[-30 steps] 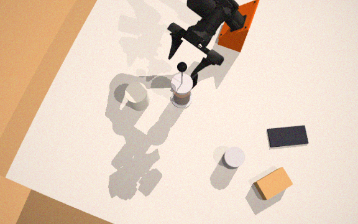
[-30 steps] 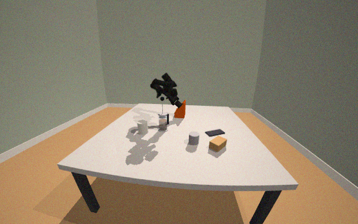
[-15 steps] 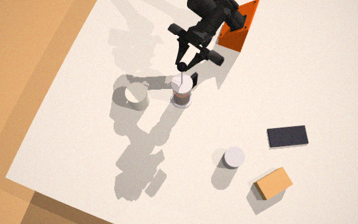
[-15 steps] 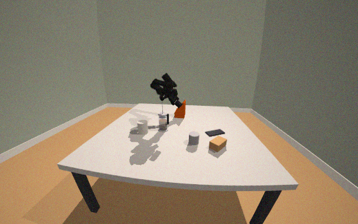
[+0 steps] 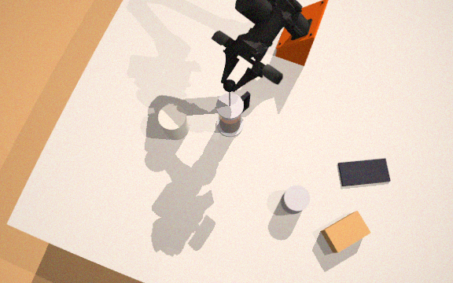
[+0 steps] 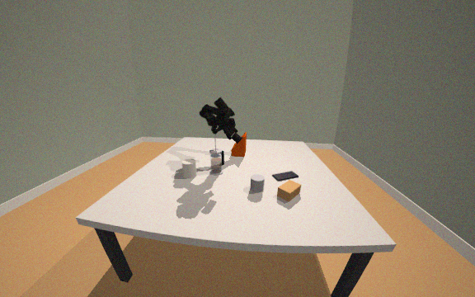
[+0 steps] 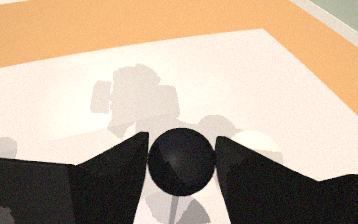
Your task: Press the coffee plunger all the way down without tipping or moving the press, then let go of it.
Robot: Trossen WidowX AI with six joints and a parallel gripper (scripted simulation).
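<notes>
Now: the glass coffee press 2 cm behind my gripper tip, 1 cm to the left of it and 14 cm below it. Round my gripper tip: cream mug 6 cm ahead, 15 cm to the right, 22 cm below.
</notes>
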